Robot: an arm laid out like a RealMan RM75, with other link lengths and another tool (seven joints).
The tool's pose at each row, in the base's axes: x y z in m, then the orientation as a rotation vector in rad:
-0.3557, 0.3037, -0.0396, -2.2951, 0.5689, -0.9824
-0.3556, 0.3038, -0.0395, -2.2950, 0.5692, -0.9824
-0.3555, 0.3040, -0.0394, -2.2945, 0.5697, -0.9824
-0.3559, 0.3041, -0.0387, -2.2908, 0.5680, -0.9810
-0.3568, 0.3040, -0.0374, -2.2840, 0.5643, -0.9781
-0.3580, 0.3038, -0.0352, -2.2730, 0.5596, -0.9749
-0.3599, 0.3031, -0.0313, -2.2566, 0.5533, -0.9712
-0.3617, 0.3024, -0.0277, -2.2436, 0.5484, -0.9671
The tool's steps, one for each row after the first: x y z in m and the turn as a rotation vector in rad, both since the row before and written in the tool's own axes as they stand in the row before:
0.0001, -0.0002, 0.0001, 0.0000, 0.0001, 0.0002
0.0000, -0.0002, 0.0001, 0.0002, 0.0002, 0.0005
0.0000, -0.0005, -0.0007, 0.0040, -0.0010, 0.0011
0.0001, -0.0006, -0.0014, 0.0077, -0.0022, 0.0017
0.0005, -0.0011, -0.0022, 0.0117, -0.0022, 0.0031
0.0011, -0.0018, -0.0038, 0.0170, -0.0023, 0.0046
0.0010, -0.0017, -0.0036, 0.0136, -0.0026, 0.0041

